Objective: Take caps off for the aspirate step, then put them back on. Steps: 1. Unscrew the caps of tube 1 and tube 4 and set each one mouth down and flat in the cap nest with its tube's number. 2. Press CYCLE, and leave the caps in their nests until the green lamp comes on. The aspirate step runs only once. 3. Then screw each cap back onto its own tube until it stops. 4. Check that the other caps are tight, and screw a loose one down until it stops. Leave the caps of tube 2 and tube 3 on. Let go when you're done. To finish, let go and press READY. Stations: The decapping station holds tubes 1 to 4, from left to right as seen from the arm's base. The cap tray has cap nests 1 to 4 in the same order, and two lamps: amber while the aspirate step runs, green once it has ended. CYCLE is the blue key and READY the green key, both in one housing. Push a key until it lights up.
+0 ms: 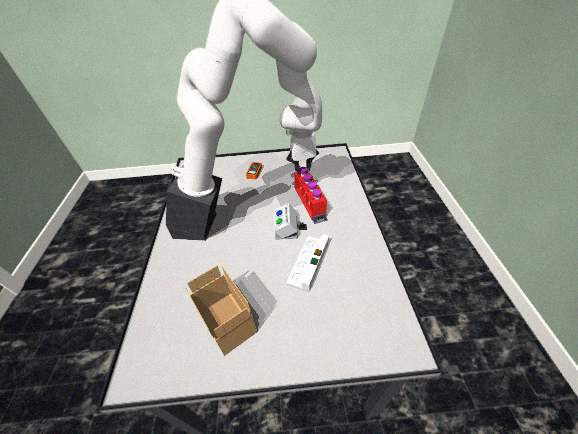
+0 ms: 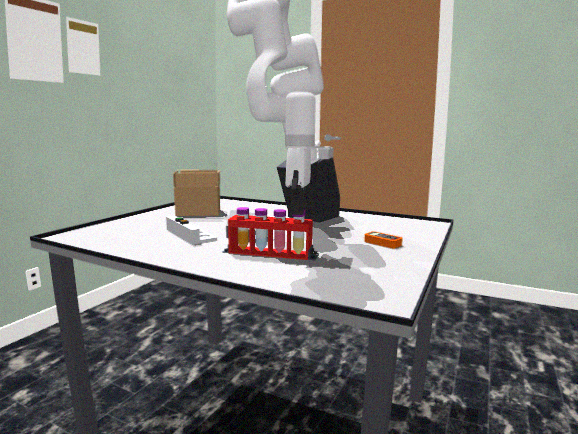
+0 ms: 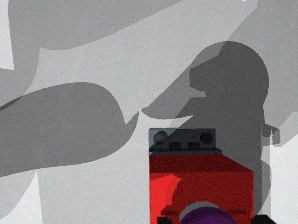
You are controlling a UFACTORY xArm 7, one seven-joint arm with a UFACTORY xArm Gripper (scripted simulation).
cardboard box: image 1; image 2; not seen in image 3 (out of frame)
same spot on cardboard box: (image 2: 192,197) = (image 1: 241,304)
